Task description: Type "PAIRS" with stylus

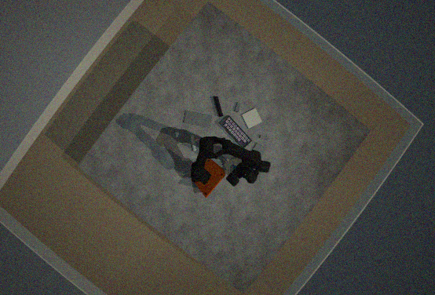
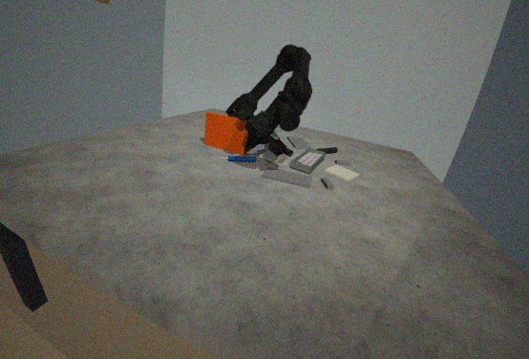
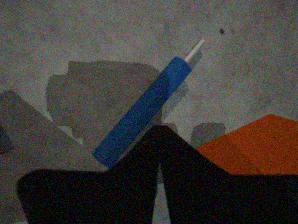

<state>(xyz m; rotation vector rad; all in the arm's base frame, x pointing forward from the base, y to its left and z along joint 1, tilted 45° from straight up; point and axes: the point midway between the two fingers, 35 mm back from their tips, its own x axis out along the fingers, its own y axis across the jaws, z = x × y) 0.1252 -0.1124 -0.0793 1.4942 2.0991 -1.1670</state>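
Right now my gripper tip is 3 cm past the blue stylus, 2 cm to the left of it and 3 cm above it. The rest, counted from my gripper tip: cream pad 8 cm ahead, 10 cm to the left, 3 cm below; then white pad 33 cm ahead, 9 cm to the left, 3 cm below.
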